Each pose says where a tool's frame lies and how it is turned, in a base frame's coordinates. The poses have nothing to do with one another.
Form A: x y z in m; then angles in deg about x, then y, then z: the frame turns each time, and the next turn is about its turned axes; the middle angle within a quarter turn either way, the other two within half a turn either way.
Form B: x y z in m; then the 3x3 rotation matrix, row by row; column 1 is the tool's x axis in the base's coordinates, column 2 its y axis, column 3 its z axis. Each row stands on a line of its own. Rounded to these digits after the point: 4 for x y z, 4 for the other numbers.
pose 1, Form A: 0.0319 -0.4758 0.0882 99.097 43.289 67.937
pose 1, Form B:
0.0319 -0.4758 0.0882
0.2734 -0.6746 0.6857
0.1078 -0.6869 -0.7187
0.9558 0.2704 -0.1151

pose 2, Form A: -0.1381 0.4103 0.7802 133.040 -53.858 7.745
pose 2, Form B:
-0.1381 0.4103 0.7802
0.5844 -0.0795 -0.8076
-0.6768 -0.5967 -0.4311
-0.4476 0.7985 -0.4025

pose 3, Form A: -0.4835 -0.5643 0.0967 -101.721 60.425 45.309
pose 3, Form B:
-0.4835 -0.5643 0.0967
0.3471 -0.3509 0.8697
-0.7433 0.4625 0.4833
-0.5718 -0.8142 -0.1003

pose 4, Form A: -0.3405 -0.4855 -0.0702 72.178 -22.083 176.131
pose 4, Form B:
-0.3405 -0.4855 -0.0702
-0.9245 -0.0625 -0.3759
0.3777 -0.2812 -0.8822
-0.0506 -0.9576 0.2836

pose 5, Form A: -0.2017 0.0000 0.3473 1.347 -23.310 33.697
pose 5, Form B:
-0.2017 0.0000 0.3473
0.7641 -0.5095 -0.3957
0.5469 0.8369 -0.0216
0.3422 -0.1999 0.9181

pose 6, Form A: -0.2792 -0.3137 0.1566 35.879 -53.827 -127.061
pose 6, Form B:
-0.2792 -0.3137 0.1566
-0.3557 0.4710 -0.8072
-0.3615 -0.8658 -0.3459
-0.8619 0.1687 0.4782

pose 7, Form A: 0.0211 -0.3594 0.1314 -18.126 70.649 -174.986
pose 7, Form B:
0.0211 -0.3594 0.1314
-0.3301 0.0290 0.9435
0.2093 -0.9724 0.1031
0.9204 0.2315 0.3149

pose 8, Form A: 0.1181 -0.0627 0.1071 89.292 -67.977 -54.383
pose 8, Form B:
0.1181 -0.0627 0.1071
0.2184 0.3048 -0.9270
-0.5499 -0.7464 -0.3750
-0.8062 0.5916 0.0046

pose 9, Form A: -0.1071 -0.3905 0.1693 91.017 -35.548 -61.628
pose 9, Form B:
-0.1071 -0.3905 0.1693
0.3866 0.7159 -0.5814
-0.2606 -0.5199 -0.8135
-0.8846 0.4660 -0.0144

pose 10, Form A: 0.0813 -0.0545 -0.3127 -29.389 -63.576 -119.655
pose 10, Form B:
0.0813 -0.0545 -0.3127
-0.2202 0.3867 -0.8955
-0.9746 -0.0492 0.2184
0.0404 0.9209 0.3877

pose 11, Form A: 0.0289 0.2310 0.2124 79.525 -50.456 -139.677
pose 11, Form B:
0.0289 0.2310 0.2124
-0.4854 0.4120 -0.7711
0.4605 -0.6293 -0.6261
-0.7432 -0.6590 0.1158

